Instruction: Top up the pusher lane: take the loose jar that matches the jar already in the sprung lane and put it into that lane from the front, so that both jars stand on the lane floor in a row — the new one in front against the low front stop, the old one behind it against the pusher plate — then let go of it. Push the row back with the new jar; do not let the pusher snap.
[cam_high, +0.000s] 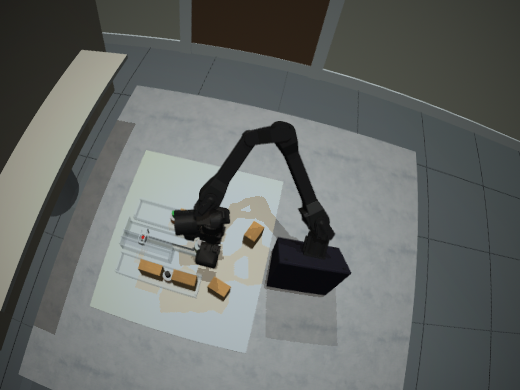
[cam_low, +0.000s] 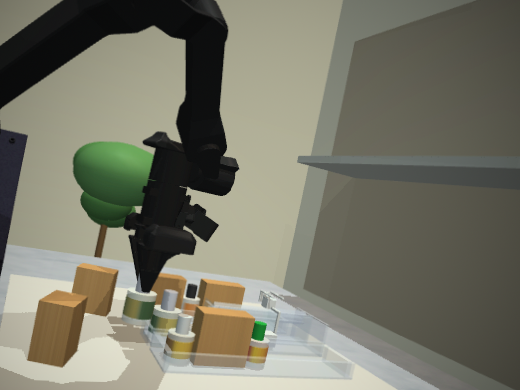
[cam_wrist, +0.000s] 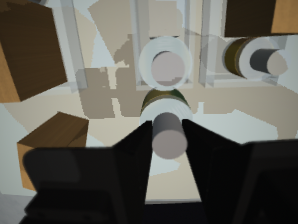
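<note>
The clear sprung lane is 190 mm ahead of my gripper tip, 30 mm to the left of it and 50 mm below it. Round my gripper tip: red mark 230 mm ahead, 40 mm to the left.
</note>
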